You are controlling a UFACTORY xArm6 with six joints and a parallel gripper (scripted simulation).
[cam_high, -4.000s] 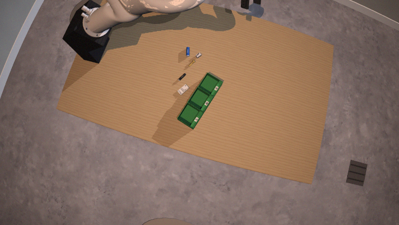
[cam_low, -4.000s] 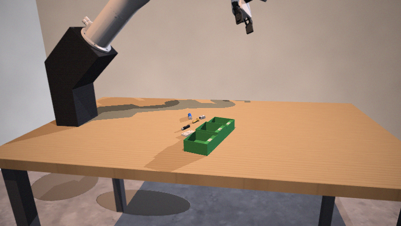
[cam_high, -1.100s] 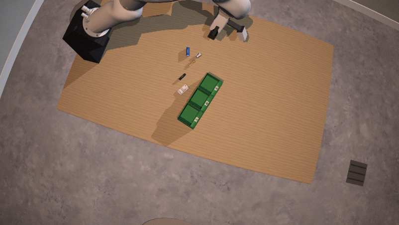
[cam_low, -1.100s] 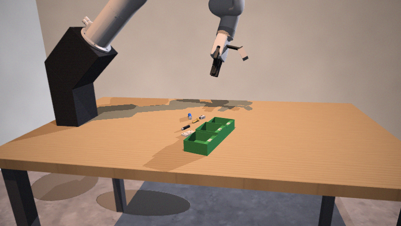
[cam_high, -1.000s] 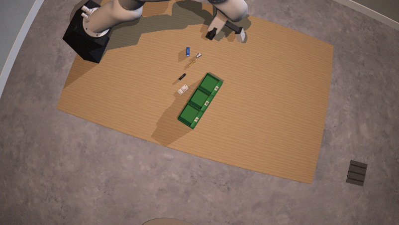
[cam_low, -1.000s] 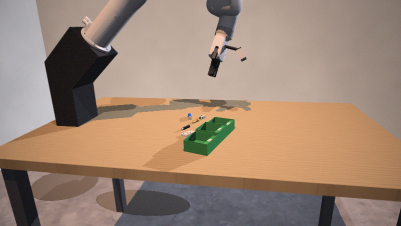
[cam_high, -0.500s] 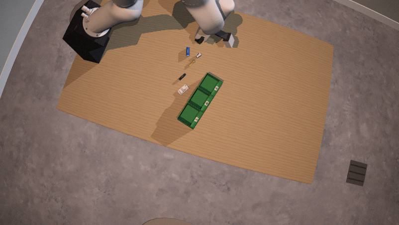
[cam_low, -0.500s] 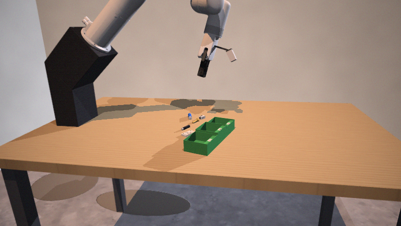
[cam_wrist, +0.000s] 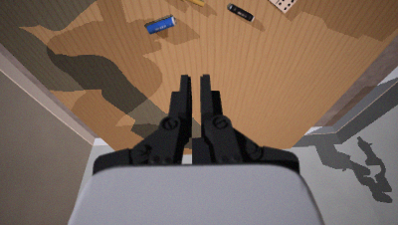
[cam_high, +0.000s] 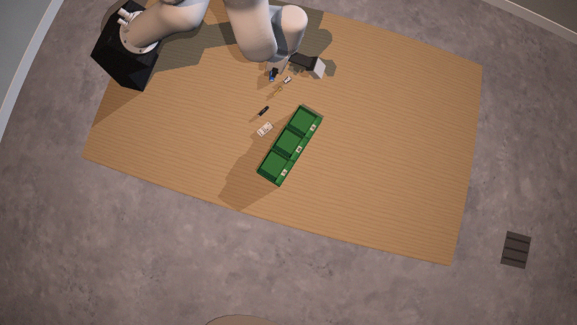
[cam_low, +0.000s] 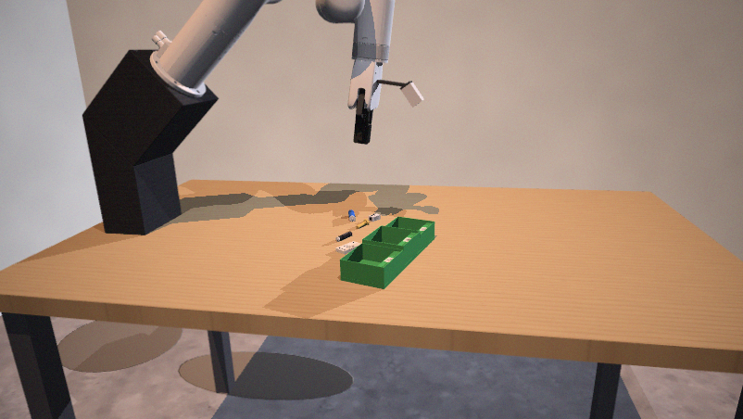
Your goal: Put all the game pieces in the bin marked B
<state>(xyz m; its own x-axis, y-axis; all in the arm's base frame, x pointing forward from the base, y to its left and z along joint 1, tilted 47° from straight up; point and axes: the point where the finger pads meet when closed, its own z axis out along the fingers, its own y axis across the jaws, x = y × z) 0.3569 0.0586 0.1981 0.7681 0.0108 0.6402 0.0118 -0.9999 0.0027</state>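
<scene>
The green three-compartment bin is 19 cm below my hand, 16 cm to the right of it and 10 cm ahead of it. Round my hand: blue cylinder (20 cm below, 5 cm to the left, 5 cm behind); grey piece (20 cm below, 5 cm to the left, 1 cm ahead); brass bolt (21 cm below).
</scene>
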